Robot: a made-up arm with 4 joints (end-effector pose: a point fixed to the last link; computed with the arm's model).
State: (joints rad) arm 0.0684 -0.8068 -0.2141 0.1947
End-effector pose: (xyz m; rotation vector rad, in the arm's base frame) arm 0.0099 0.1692 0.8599 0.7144 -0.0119 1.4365
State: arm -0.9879 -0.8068 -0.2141 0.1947
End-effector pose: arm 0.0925 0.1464 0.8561 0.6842 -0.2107 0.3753
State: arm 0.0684 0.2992 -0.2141 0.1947
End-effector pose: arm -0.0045 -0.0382 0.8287 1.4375 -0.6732 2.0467
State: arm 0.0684 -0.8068 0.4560 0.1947
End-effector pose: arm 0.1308 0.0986 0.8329 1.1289 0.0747 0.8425
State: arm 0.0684 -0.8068 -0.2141 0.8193
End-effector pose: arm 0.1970 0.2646 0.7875 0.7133 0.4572 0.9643
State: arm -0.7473 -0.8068 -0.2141 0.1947
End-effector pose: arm 0.0766 0.1591 0.8583 0.7026 -0.1703 0.6169
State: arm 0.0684 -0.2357 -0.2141 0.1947
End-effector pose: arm -0.0136 0.0593 0.8687 1.0841 -0.3315 1.7726
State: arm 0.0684 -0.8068 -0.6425 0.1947
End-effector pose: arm -0.0783 0.1850 0.8385 0.3988 -0.0708 1.7804
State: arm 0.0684 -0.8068 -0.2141 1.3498
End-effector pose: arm 0.3256 0.2769 0.6488 0.6746 0.8134 0.5303
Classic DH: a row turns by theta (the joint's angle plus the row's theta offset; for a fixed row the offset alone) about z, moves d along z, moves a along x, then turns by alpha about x. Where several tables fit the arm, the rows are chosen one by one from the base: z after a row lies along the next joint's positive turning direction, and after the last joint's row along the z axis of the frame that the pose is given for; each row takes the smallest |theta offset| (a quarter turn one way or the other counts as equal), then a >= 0, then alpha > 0; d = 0 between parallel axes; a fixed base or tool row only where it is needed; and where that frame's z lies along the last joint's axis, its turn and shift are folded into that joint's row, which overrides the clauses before.
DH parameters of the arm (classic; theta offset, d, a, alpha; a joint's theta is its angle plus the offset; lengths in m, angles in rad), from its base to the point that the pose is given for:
base (fixed): -0.0231 1.338 0.0293 0.1785
joint 1: 1.4756 -0.6819 -0.0298 1.0025
joint 2: 1.4821 -0.0358 -0.0026 1.7657
joint 3: 0.7288 0.1279 -0.1046 0.869
joint 4: 0.9647 0.5709 -0.0237 2.6648
tool (fixed): 0.9472 0.786 0 0

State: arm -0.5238 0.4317 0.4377 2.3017
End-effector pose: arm 0.3076 0.4386 0.4840 1.4985 1.7195 0.4237
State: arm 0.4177 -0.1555 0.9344 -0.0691
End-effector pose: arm 0.1584 0.0083 0.7893 1.8625 0.1779 1.1865
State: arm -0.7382 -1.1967 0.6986 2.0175
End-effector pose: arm -0.0623 -0.0892 0.2517 1.6789 1.0819 -1.6717
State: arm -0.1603 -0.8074 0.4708 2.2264
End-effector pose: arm 0.1908 0.0505 0.2162 1.1648 1.6383 -0.8120
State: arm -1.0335 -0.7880 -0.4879 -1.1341
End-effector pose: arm -0.3267 0.1647 0.6666 -0.0334 -0.9659 1.5166
